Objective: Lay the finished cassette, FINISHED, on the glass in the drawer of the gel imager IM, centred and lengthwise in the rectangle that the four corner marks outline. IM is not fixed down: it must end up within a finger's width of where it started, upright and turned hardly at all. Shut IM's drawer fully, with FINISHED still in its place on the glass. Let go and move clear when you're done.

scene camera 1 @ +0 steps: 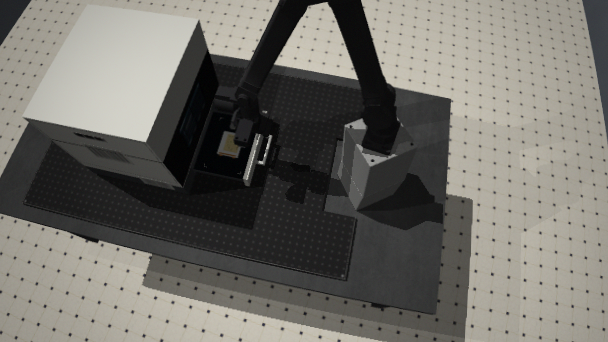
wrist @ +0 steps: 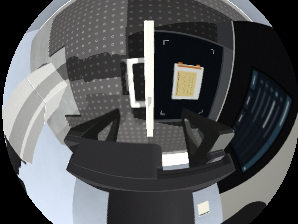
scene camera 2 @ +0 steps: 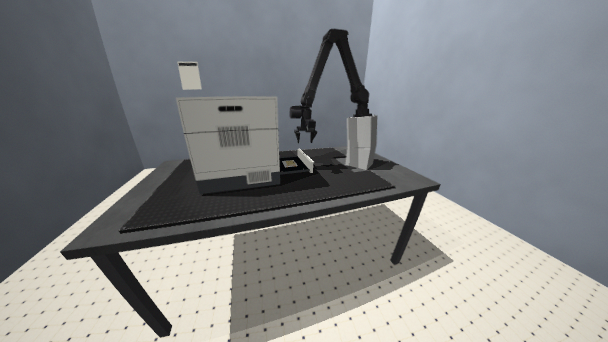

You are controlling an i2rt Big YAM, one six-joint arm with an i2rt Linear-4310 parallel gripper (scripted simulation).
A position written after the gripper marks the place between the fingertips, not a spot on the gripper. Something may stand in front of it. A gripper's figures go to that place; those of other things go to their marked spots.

Labels:
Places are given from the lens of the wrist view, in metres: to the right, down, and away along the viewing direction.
gripper (wrist: pixel 150 112): 0.00, 0.00, 0.13
gel imager (wrist: pixel 253 106): 0.20, -0.01, 0.11
cassette (wrist: pixel 187 79): 0.09, -0.08, 0.23
The marked spots on the gel imager and the cassette are 0.18 m apart.

